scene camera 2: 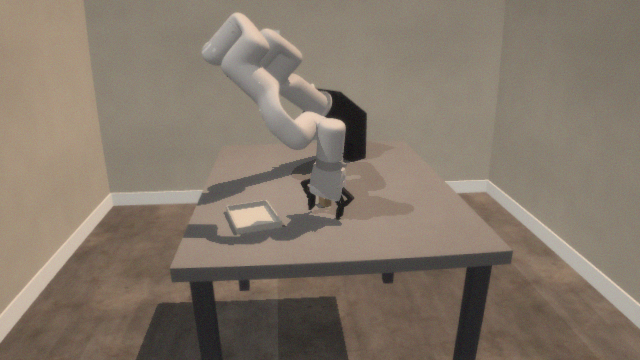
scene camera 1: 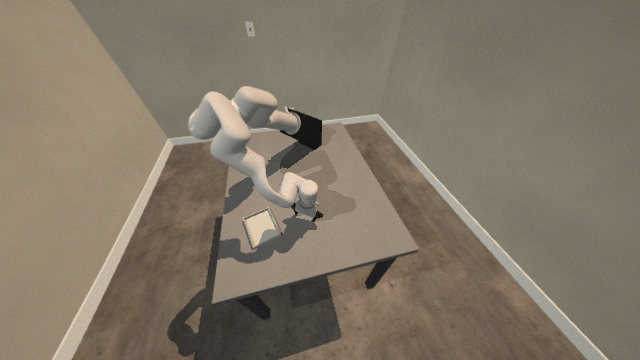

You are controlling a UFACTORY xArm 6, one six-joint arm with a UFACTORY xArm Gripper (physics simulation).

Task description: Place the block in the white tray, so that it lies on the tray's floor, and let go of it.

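Frame: origin at the arm's base, x down, y left, z ahead, level; metres.
Seen in the pictures: gripper, fingertip midpoint: [scene camera 2: 325, 212] [scene camera 1: 305, 216]; arm's base at its link origin: [scene camera 2: 319, 106] [scene camera 1: 292, 123].
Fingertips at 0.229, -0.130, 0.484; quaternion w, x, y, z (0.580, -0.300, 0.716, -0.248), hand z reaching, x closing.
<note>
Pixels of each thing's top centre, then the offset from my fingertips to it, as dx, dy, dz. Level surfaces: height alone.
- block at its top centre: [scene camera 2: 325, 195] -0.022, +0.025, -0.078
- white tray at its top centre: [scene camera 2: 252, 213] [scene camera 1: 261, 225] -0.012, -0.214, -0.036
- grey table at its surface level: dx +0.008
The block [scene camera 2: 325, 201] is small and orange-brown. It sits on the table between the gripper's spread fingers in the scene camera 2 view, its upper part hidden by the gripper body. In the scene camera 1 view the block is hidden behind the gripper. My gripper [scene camera 1: 307, 216] [scene camera 2: 325, 212] is open, pointing down low over the table, with one finger on each side of the block and not closed on it. The white tray [scene camera 1: 248, 235] [scene camera 2: 260, 228], a shallow square with raised walls, lies on the table to the left of the gripper in both views.
The grey table [scene camera 1: 350, 240] [scene camera 2: 400, 235] bears the tray, with its near edge in front of the gripper. The arm's dark base [scene camera 1: 311, 132] [scene camera 2: 352, 125] stands toward the back. Shadows of the arm fall across the tray and the table.
</note>
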